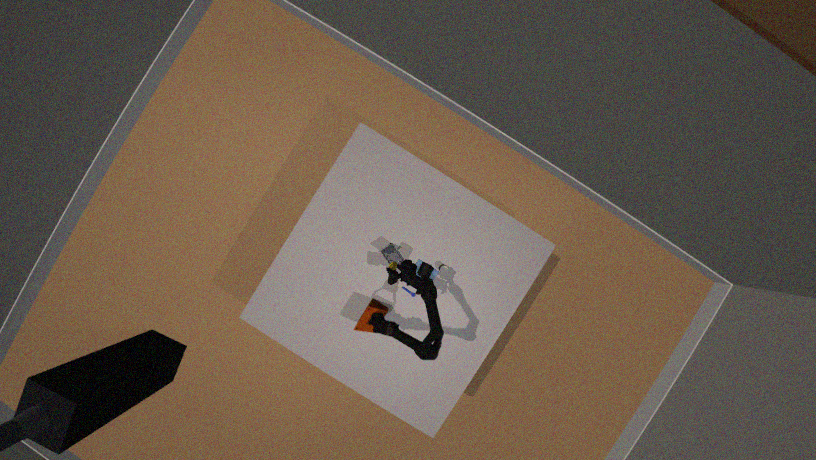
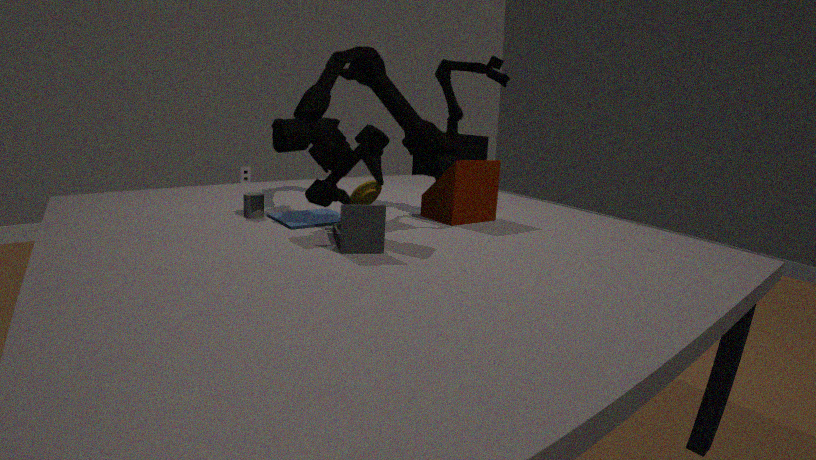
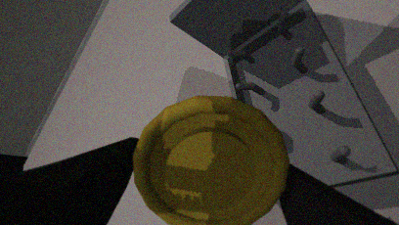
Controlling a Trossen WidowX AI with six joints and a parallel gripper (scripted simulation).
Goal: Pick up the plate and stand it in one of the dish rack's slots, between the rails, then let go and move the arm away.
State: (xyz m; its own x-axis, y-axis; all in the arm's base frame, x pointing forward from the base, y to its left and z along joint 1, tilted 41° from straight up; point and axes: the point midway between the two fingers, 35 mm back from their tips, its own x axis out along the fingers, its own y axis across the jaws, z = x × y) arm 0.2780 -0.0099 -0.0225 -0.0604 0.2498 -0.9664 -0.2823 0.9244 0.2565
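My gripper tip is now 40 mm short of the grey dish rack, 20 mm to the right of it and 50 mm above it. Also, from my gripper tip: blue spoon (100 mm behind, 150 mm to the right, 70 mm below); then plate (10 mm to the right); then white cup (90 mm ahead, 270 mm to the right, 50 mm below).
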